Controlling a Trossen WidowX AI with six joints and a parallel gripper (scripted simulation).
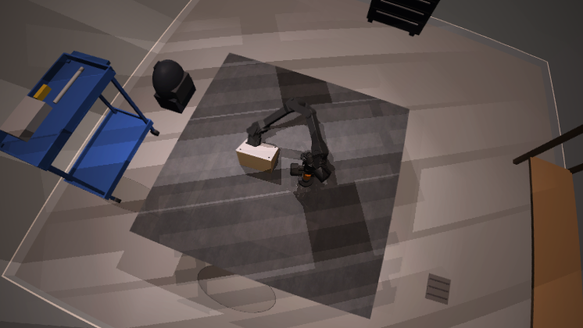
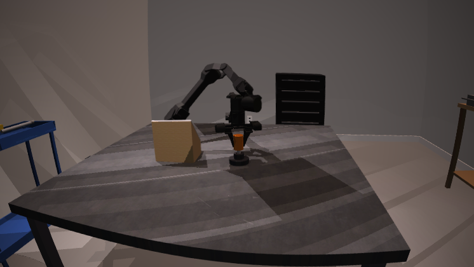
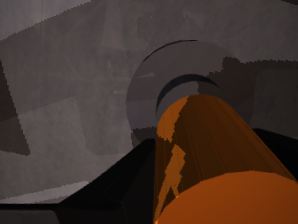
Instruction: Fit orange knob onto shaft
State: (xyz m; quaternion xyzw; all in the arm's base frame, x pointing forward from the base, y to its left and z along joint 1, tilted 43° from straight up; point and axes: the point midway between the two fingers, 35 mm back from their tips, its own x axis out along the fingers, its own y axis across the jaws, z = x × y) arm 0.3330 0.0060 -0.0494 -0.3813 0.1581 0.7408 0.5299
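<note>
Now: gripper tip 40 mm above the round dark pedestal. Also, from my gripper tip: orange knob: 30 mm above.
</note>
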